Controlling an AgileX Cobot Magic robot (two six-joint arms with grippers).
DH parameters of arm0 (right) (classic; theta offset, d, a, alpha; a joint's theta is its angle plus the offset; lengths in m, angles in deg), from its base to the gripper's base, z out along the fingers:
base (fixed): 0 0 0 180
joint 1: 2.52 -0.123 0 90
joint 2: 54.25 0 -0.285 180
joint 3: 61.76 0 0.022 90
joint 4: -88.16 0.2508 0 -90
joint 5: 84.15 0 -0.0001 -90
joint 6: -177.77 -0.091 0 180
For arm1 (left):
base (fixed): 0 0 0 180
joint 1: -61.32 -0.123 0 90
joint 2: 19.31 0 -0.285 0
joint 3: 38.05 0 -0.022 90
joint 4: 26.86 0.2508 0 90
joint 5: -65.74 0 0.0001 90
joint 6: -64.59 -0.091 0 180
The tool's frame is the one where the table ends.
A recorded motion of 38 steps. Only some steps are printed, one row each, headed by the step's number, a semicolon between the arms.
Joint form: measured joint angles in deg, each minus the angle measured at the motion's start. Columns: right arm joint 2, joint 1, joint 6, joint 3, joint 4, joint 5; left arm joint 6, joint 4, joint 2, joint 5, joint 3, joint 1.
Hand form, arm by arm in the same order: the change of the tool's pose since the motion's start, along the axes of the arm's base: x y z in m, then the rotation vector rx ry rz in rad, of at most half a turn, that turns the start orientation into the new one. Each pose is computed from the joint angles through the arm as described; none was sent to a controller.
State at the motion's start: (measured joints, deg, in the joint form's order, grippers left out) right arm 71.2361 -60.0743 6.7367 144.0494 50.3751 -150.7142; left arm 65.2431 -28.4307 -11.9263 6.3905 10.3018 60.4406
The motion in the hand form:
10: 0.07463 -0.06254 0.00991 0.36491 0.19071 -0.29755; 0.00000 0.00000 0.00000 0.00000 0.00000 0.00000
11: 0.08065 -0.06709 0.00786 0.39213 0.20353 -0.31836; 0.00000 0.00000 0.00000 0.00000 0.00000 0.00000
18: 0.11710 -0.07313 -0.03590 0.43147 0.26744 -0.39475; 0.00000 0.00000 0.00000 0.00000 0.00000 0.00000
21: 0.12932 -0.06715 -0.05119 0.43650 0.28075 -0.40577; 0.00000 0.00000 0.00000 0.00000 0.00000 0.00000
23: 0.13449 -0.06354 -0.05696 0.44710 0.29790 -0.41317; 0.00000 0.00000 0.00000 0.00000 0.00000 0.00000
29: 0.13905 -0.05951 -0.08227 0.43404 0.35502 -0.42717; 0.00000 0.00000 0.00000 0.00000 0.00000 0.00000
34: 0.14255 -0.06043 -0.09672 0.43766 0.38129 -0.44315; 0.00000 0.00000 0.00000 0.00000 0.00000 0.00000
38: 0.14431 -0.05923 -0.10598 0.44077 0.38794 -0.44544; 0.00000 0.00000 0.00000 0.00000 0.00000 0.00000
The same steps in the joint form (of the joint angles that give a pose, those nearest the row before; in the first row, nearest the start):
10: -0.10 16.20 -0.48 4.27 21.55 4.73; 0.00 0.00 0.00 0.00 0.00 0.00
11: 0.24 17.42 -0.48 4.44 23.19 5.39; 0.00 0.00 0.00 0.00 0.00 0.00
18: 7.87 21.57 -0.06 8.13 27.79 7.79; 0.00 0.00 0.00 0.00 0.00 0.00
21: 11.94 21.96 0.03 12.10 28.62 7.46; 0.00 0.00 0.00 0.00 0.00 0.00
23: 13.96 22.16 0.24 14.61 29.88 6.67; 0.00 0.00 0.00 0.00 0.00 0.00
29: 17.52 22.42 1.00 15.96 32.07 6.14; 0.00 0.00 0.00 0.00 0.00 0.00
34: 19.19 22.93 1.11 16.01 33.38 6.70; 0.00 0.00 0.00 0.00 0.00 0.00
38: 20.27 23.00 1.11 16.01 33.77 7.64; 0.00 0.00 0.00 0.00 0.00 0.00

